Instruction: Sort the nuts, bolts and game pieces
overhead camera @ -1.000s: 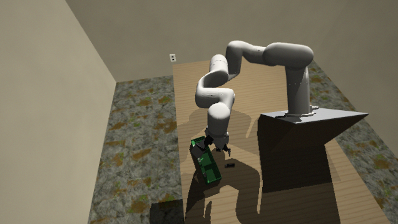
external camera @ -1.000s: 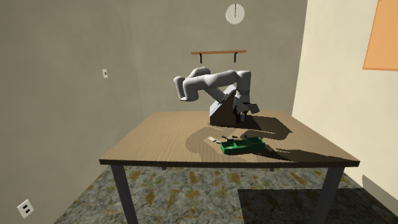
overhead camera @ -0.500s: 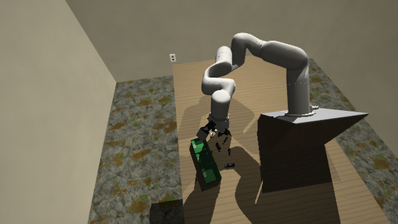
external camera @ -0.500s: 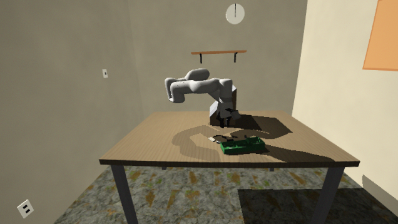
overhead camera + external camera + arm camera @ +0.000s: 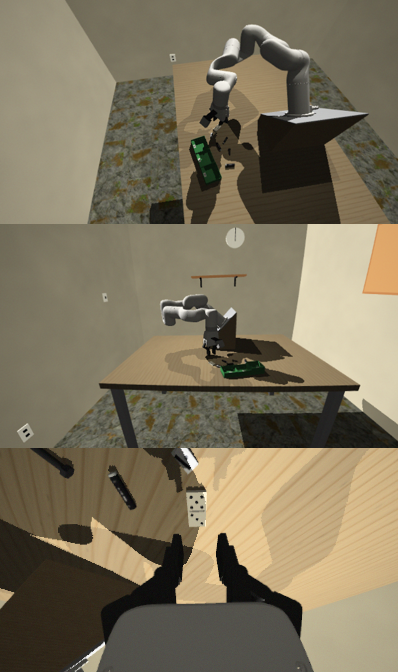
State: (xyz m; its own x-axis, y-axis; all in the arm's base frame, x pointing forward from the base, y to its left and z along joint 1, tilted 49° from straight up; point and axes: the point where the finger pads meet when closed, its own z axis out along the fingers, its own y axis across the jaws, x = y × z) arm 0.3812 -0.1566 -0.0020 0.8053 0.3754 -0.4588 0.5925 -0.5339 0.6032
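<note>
Now: the white game piece 80 mm below my hand. The rest, counted from my hand: dark bolt: 40 mm behind, 160 mm to the left, 80 mm below; then small nut: 40 mm ahead, 50 mm to the left, 80 mm below; then green bin: 110 mm ahead, 190 mm to the left, 70 mm below.
</note>
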